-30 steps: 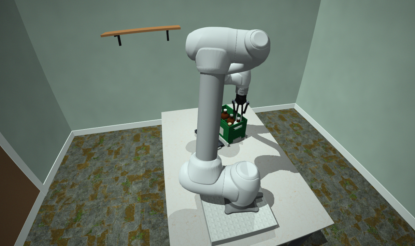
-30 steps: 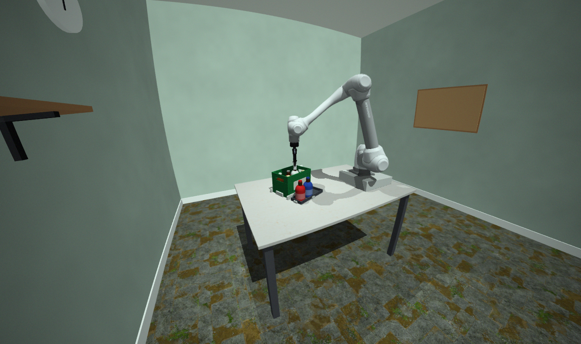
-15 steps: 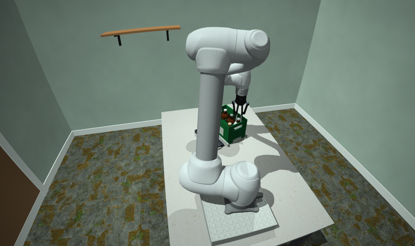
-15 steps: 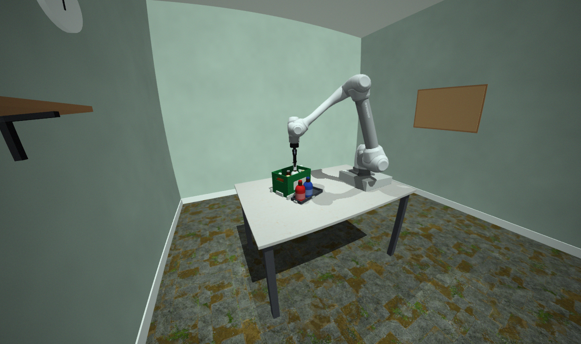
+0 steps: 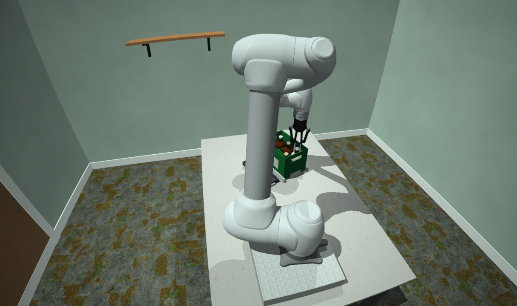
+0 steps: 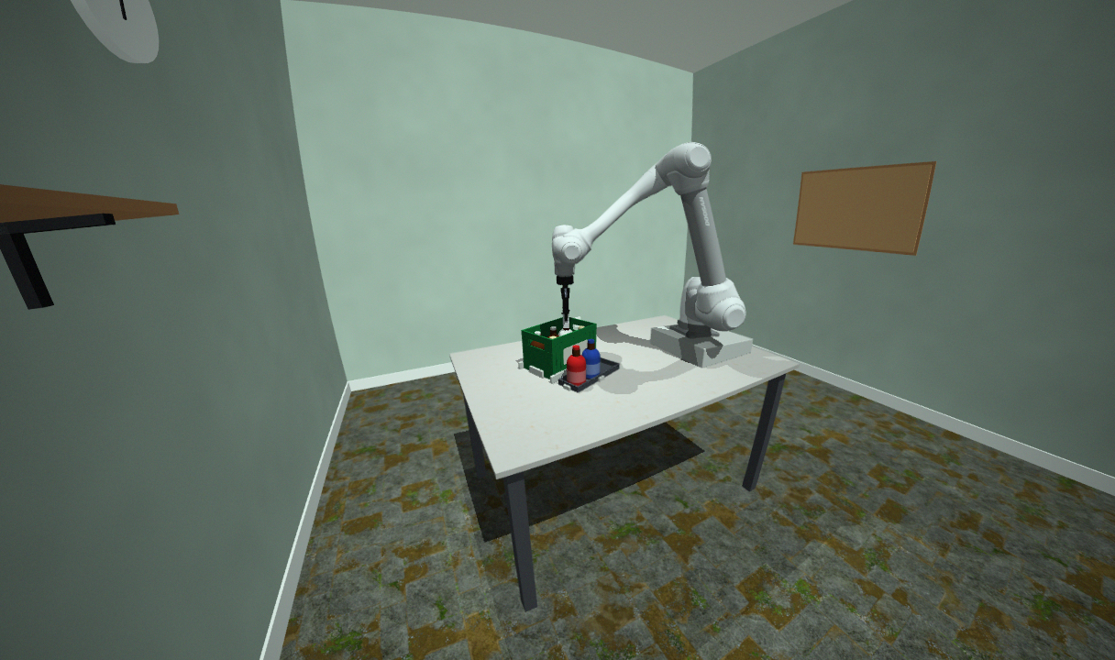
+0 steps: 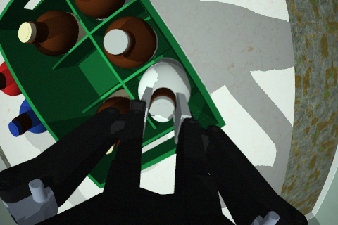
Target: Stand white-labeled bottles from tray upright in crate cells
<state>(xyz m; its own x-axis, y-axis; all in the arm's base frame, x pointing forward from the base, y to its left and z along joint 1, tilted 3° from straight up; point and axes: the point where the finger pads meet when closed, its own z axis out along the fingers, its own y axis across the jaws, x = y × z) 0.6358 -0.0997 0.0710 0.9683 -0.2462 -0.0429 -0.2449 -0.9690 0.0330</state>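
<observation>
The white-labeled bottle is 9 cm below my hand. Round my hand: blue bottle (24 cm to the left, 9 cm below, 3 cm behind); then dark tray (24 cm to the left, 17 cm below, 3 cm behind); then green crate (9 cm below, 8 cm to the left, 5 cm ahead).
</observation>
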